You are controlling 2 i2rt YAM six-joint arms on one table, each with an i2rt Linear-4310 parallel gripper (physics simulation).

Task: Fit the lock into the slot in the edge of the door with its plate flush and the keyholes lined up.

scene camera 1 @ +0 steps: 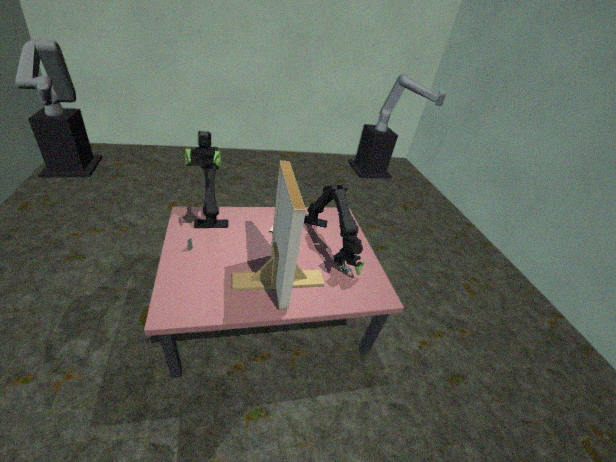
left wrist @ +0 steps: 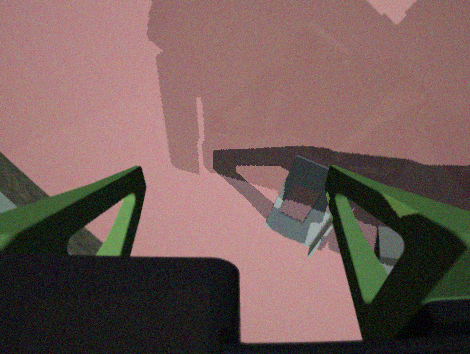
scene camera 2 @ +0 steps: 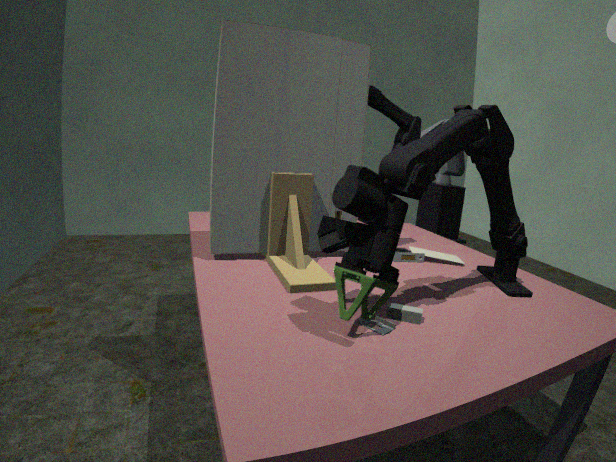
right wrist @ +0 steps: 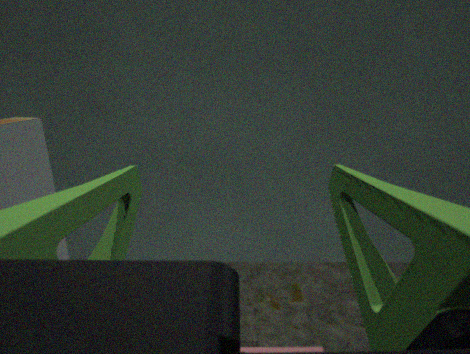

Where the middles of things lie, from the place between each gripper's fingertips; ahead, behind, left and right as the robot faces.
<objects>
The grey block [left wrist: 389,246] is 110 mm behind my left hand, 10 mm to the right of it and 10 mm below it. The rest, counted from my left hand: grey door [scene camera 2: 290,101]: 390 mm to the right, 270 mm above, 10 mm behind; tan wooden stand [scene camera 2: 291,194]: 390 mm to the right, 80 mm above, 10 mm behind.
I see my right gripper 34 cm to the right of the grey door, 29 cm above it and 15 cm short of it. Round my right hand: grey block (72 cm to the left, 57 cm below, 5 cm ahead); then tan wooden stand (48 cm below, 34 cm to the left, 15 cm ahead).
</objects>
